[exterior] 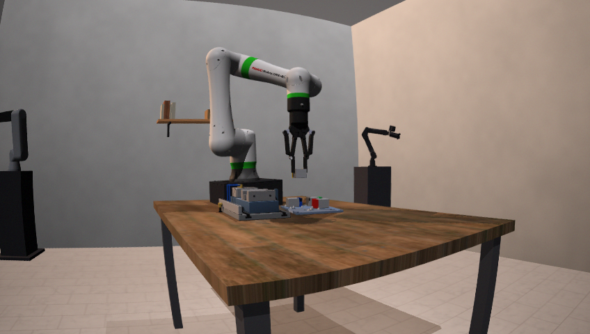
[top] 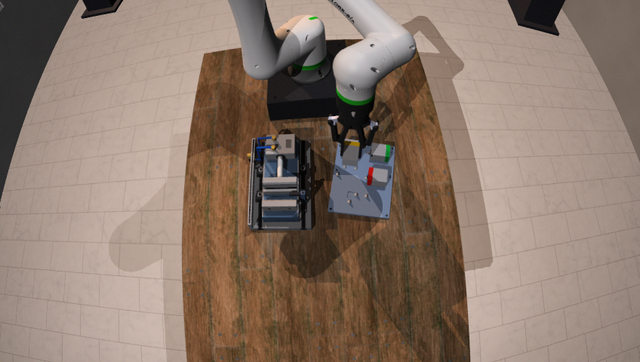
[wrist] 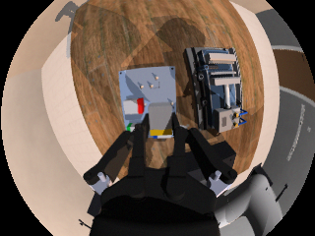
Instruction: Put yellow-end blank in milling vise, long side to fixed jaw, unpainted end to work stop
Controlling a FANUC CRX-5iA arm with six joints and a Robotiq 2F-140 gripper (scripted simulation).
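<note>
Right now my hand is 30 mm above the yellow-ended blank. From my hand the other things lie so: red-ended blank: 160 mm below, 90 mm to the left, 10 mm ahead; then blue-ended blank: 160 mm below, 90 mm behind, 10 mm to the left; then blue-grey plate: 180 mm below, 50 mm to the left.
</note>
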